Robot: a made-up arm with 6 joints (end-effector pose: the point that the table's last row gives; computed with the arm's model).
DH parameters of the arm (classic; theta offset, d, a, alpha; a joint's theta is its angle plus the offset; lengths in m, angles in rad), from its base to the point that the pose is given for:
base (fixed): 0 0.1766 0 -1.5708
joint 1: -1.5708 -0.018 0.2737 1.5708
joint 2: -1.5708 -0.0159 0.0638 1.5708
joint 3: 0 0.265 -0.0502 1.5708
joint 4: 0 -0.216 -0.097 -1.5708
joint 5: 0 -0.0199 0.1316 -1.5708
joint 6: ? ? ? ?
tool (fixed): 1.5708 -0.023 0 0
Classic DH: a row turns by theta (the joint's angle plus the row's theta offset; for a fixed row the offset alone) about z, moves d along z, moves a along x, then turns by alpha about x.
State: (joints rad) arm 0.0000 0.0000 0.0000 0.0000 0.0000 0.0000
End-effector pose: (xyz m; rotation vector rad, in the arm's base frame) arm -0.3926 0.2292 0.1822 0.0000 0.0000 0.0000
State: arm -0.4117 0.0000 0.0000 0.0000 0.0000 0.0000
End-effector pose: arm -0.3620 0.2292 0.0246 0.0000 -0.4117 0.0000
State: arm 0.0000 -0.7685 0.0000 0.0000 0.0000 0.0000
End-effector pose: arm -0.3926 0.3461 0.4294 0.7685 0.0000 0.0000
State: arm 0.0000 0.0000 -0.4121 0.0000 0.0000 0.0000
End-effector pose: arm -0.4830 0.0395 0.1822 0.0000 0.0000 0.4121
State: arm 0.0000 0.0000 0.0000 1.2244 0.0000 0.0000
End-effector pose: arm -0.3926 0.0599 0.4296 1.2244 0.0000 0.0000
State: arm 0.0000 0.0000 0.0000 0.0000 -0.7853 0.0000
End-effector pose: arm -0.4520 0.0451 0.1822 0.0000 0.0000 0.7853
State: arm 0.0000 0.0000 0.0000 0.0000 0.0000 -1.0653
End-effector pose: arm -0.3926 0.0970 0.4525 1.0653 0.0000 0.0000
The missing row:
joint 6: 0 0.1925 -0.2954 -1.5708
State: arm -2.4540 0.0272 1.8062 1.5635 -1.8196 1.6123
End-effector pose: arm -0.2329 -0.1592 0.4172 -0.6312 1.3125 1.9842
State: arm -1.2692 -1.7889 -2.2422 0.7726 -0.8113 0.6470
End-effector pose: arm 0.1686 0.4600 0.2569 0.2749 1.3193 -1.4122
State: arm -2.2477 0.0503 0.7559 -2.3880 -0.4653 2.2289
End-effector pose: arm -0.2174 0.1744 -0.0949 -2.1076 1.8908 -1.2066
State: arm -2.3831 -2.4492 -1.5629 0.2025 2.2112 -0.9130
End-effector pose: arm 0.0065 0.0583 -0.0976 1.3617 0.4771 2.2265
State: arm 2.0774 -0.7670 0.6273 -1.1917 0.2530 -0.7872
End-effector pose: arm 0.2911 0.5726 0.1229 -0.6073 2.1561 -0.7485
